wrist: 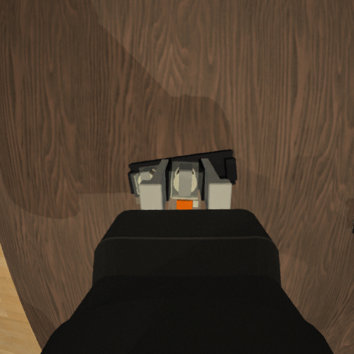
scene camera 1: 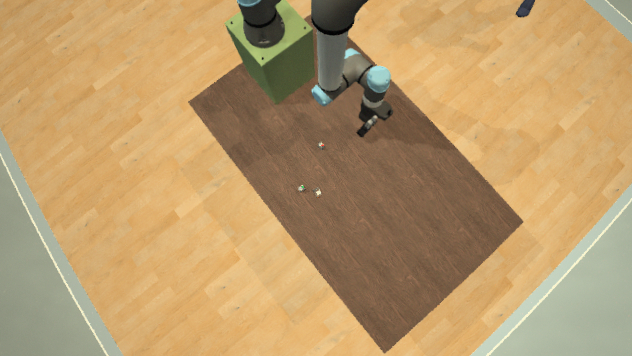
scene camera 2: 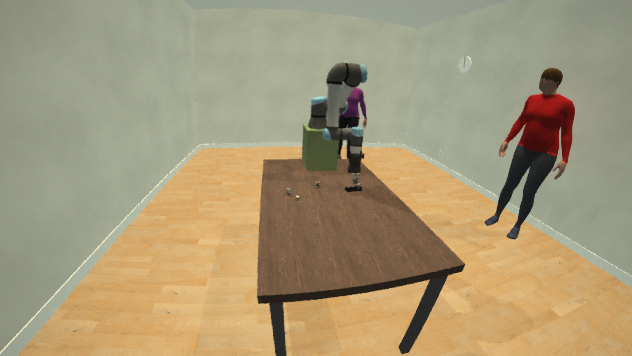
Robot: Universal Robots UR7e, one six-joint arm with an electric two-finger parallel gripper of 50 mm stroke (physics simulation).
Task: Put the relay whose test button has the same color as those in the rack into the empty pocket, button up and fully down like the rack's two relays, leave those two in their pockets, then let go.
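Pixels of known places: gripper, fingertip midpoint: (scene camera 1: 369, 125) (scene camera 2: 354, 183); arm's base at its link origin: (scene camera 1: 264, 30) (scene camera 2: 318, 127).
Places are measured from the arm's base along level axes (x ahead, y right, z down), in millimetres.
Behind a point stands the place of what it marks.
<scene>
The black rack (scene camera 1: 361, 132) {y -28, x 491, z 313 mm} (scene camera 2: 350, 189) {y -45, x 485, z 312 mm} (wrist: 230, 170) is under my gripper (scene camera 1: 370, 123) {y -58, x 503, z 264 mm} (scene camera 2: 355, 180) {y -58, x 503, z 264 mm} (wrist: 184, 171), slightly turned relative to the fingers. The gripper is shut on a relay with an orange button (wrist: 185, 192), over the rack's middle; whether it is fully seated is hidden. Another relay (wrist: 143, 181) is at the rack's left end in the wrist view, skewed and partly covered by a finger. Away from the rack, a relay with some orange (scene camera 1: 318, 192) {y 316, x 516, z 294 mm} (scene camera 2: 297, 197) {y 322, x 527, z 297 mm} appears to lie tipped over on the table.
A green-button relay (scene camera 1: 301, 188) {y 351, x 450, z 273 mm} (scene camera 2: 288, 191) {y 355, x 457, z 287 mm} is beside the tipped one. A red-button relay (scene camera 1: 321, 145) {y 148, x 395, z 273 mm} (scene camera 2: 317, 184) {y 151, x 404, z 288 mm} is between them and the arm's green pedestal (scene camera 1: 290, 75) {y 12, x 112, z 175 mm} (scene camera 2: 320, 150) {y 17, x 110, z 155 mm}. All are on the brown table (scene camera 1: 425, 225) {y 131, x 969, z 315 mm} (scene camera 2: 345, 240) {y 237, x 955, z 315 mm}. Two people stand beyond the table.
</scene>
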